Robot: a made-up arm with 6 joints. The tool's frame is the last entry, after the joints.
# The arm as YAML. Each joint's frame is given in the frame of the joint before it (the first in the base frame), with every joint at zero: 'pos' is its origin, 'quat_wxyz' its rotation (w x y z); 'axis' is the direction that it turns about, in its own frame. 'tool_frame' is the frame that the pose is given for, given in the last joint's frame.
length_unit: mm
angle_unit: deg
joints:
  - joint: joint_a
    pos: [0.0, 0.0, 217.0]
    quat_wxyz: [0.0, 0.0, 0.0, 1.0]
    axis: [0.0, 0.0, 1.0]
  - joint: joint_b
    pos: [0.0, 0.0, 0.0]
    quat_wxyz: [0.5, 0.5, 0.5, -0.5]
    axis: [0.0, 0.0, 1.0]
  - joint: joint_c
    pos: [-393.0, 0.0, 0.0]
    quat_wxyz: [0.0, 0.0, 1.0, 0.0]
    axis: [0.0, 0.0, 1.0]
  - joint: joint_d
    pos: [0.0, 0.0, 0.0]
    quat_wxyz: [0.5, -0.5, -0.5, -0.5]
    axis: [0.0, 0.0, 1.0]
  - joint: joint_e
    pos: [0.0, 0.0, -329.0]
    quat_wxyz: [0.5, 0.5, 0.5, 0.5]
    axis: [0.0, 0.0, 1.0]
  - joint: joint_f
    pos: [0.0, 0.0, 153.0]
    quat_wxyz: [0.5, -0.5, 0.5, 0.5]
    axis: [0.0, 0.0, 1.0]
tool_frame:
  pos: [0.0, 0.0, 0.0]
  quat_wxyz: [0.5, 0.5, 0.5, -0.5]
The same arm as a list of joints. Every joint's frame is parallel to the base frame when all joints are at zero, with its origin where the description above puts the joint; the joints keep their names.
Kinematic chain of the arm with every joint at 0, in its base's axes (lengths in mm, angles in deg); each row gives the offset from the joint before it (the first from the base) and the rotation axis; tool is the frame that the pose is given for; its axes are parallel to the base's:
joint_a: xyz 0.0 0.0 217.0 axis +z
joint_b: xyz 0.0 0.0 0.0 axis +y
joint_c: xyz 0.0 0.0 393.0 axis -y
joint_d: xyz 0.0 0.0 0.0 axis -x
joint_e: xyz 329.0 0.0 0.0 axis -y
joint_f: xyz 0.0 -153.0 0.0 axis -x
tool: xyz 0.0 0.0 0.0

